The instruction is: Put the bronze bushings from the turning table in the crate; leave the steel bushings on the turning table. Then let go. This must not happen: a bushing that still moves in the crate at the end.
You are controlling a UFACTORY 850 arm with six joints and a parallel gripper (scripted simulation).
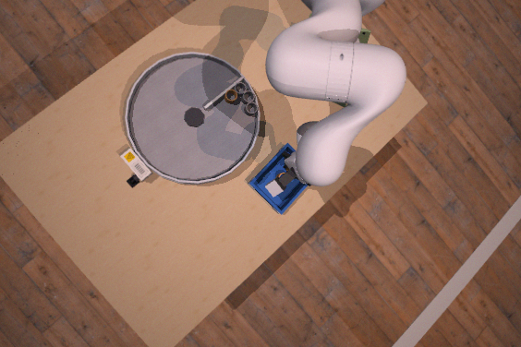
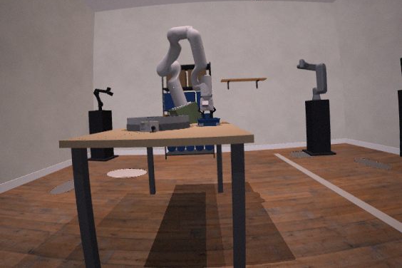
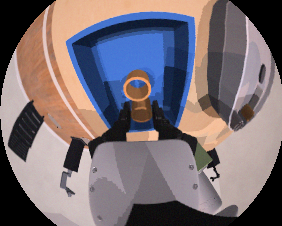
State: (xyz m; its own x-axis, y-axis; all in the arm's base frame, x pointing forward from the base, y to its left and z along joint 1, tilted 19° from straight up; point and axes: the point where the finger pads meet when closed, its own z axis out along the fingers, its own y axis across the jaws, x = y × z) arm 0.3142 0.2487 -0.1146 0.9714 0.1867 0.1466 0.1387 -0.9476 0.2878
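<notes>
Right now the blue crate is 4 cm ahead of my hand, 3 cm below it and 1 cm to the left of it. Round my hand: round grey turning table: 32 cm to the right, 18 cm ahead.
</notes>
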